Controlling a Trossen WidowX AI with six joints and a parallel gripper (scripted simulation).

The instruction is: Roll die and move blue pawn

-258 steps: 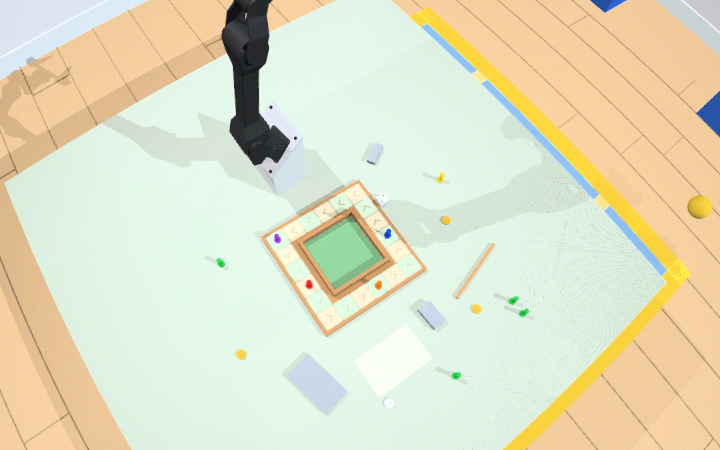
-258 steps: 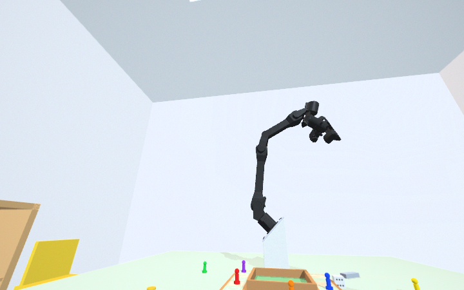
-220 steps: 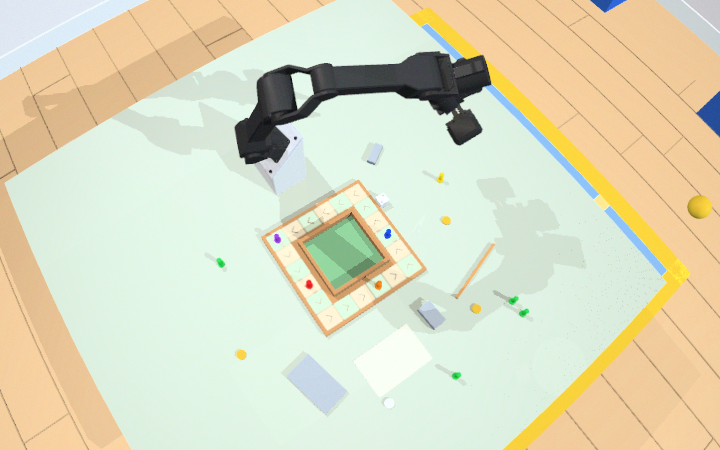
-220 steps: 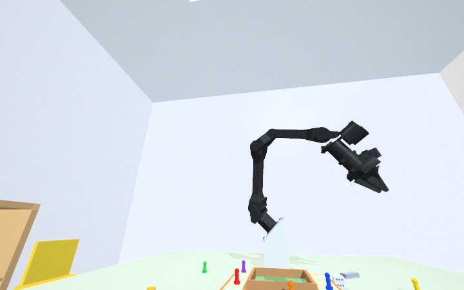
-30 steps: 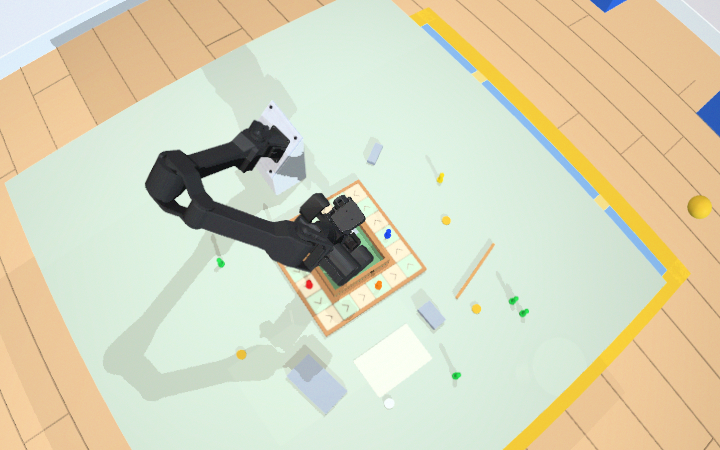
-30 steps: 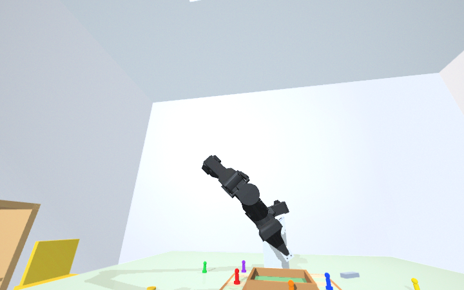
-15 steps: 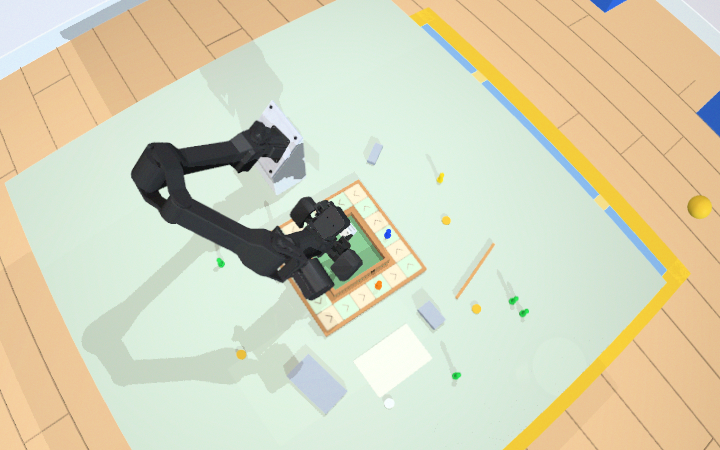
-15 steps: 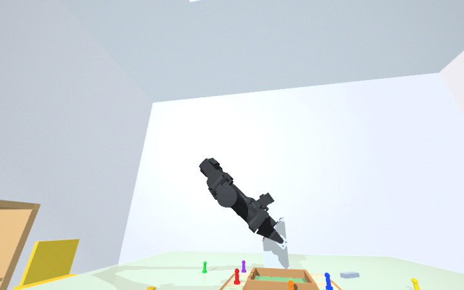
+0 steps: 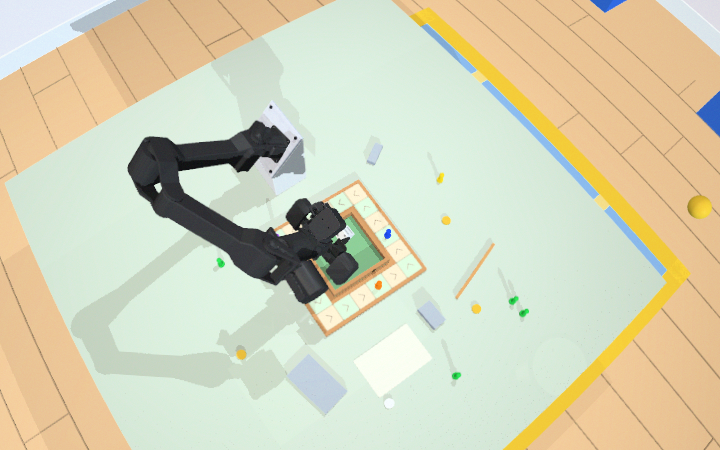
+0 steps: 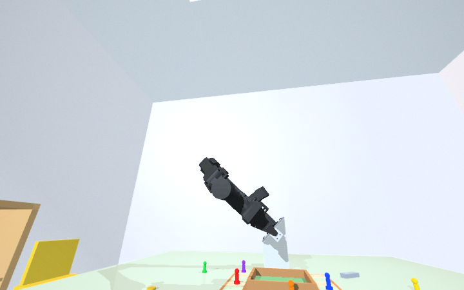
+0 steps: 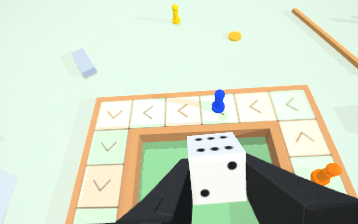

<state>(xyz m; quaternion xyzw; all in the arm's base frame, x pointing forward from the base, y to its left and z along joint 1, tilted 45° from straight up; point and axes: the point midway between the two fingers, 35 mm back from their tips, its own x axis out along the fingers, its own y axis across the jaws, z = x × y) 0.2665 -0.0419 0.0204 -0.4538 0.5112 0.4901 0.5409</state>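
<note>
The white die lies right at my gripper tip. Round my gripper tip: blue pawn: 11 cm to the left, 10 cm below, 4 cm ahead; then red pawn: 11 cm to the right, 10 cm below, 1 cm ahead; then orange pawn: 12 cm ahead, 10 cm below, 1 cm to the left.
</note>
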